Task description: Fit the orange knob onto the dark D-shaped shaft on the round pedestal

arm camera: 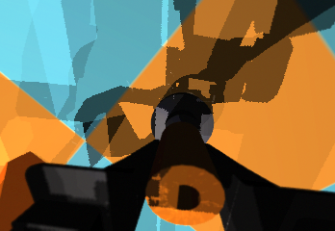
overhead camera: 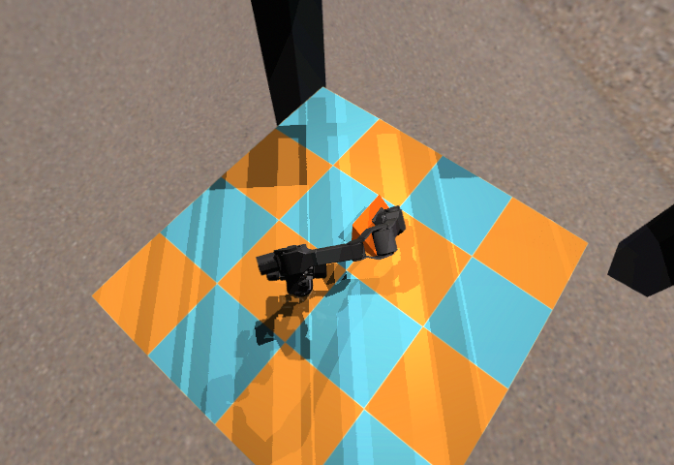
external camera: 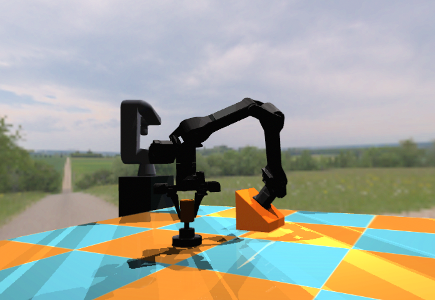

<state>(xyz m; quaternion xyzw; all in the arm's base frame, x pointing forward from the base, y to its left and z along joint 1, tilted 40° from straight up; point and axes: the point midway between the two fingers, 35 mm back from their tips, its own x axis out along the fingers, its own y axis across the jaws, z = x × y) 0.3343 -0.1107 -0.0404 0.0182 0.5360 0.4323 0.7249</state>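
Now: the orange knob 20 mm above my gripper tip. Also, from my gripper tip: round pedestal 40 mm below.
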